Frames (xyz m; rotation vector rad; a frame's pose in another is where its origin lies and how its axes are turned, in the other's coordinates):
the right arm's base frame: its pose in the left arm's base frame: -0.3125 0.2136 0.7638 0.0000 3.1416 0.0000
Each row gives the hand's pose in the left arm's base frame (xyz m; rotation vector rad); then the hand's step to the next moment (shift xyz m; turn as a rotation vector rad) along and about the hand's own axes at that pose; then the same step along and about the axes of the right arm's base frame.
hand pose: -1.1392 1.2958 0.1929 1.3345 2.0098 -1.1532
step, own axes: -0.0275 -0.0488 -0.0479 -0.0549 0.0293 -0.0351
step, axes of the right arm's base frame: 0.0293 0.0174 -0.0654 -0.0520 0.0063 -0.0486
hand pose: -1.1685 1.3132 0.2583 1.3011 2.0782 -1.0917
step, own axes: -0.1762 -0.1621 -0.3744 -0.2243 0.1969 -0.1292
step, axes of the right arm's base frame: 0.0531 0.1711 -0.4067 -0.2809 0.0328 -0.1605
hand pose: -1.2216 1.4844 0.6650 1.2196 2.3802 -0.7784
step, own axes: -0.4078 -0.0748 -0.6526 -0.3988 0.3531 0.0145
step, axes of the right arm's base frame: -0.1295 0.1100 -0.7543 -0.5169 -0.0906 -0.0925
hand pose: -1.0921 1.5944 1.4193 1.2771 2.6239 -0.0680
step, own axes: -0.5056 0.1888 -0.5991 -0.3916 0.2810 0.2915
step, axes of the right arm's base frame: -0.3428 -0.1903 -0.7046 -0.5056 -0.1680 0.1829
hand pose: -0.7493 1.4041 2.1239 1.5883 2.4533 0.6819
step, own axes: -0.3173 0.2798 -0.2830 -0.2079 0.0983 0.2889
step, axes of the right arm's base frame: -0.2692 -0.2719 -0.3357 -0.2737 -0.0668 0.2387
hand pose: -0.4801 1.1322 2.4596 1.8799 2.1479 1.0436
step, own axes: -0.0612 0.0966 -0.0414 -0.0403 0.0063 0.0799
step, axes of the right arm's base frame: -0.0745 -0.0728 -0.0628 -0.0542 -0.0029 0.0714
